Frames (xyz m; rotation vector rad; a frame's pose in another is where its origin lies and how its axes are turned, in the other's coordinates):
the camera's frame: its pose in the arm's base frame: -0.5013 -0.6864 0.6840 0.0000 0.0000 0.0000
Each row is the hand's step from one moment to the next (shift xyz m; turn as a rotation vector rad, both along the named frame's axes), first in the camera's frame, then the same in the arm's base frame.
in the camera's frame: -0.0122 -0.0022 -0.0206 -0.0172 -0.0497 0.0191
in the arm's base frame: -0.0122 -0.0022 -0.0206 -0.0172 -0.0497 0.0191
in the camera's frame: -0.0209 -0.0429 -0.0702 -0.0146 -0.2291 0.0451
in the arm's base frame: -0.0209 -0.0429 -0.0702 -0.0146 -0.2291 0.0451
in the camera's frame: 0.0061 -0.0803 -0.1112 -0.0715 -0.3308 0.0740
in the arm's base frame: 0.0061 -0.0803 -0.1112 -0.0715 -0.3308 0.0740
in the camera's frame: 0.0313 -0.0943 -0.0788 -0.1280 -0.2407 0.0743
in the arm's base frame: 0.0313 -0.0943 -0.0788 -0.1280 -0.2407 0.0743
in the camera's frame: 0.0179 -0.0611 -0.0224 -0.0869 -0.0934 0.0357
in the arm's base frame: 0.0179 -0.0611 -0.0224 -0.0869 -0.0934 0.0357
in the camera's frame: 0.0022 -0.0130 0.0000 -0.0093 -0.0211 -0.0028
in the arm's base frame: 0.0022 -0.0130 0.0000 -0.0093 -0.0211 -0.0028
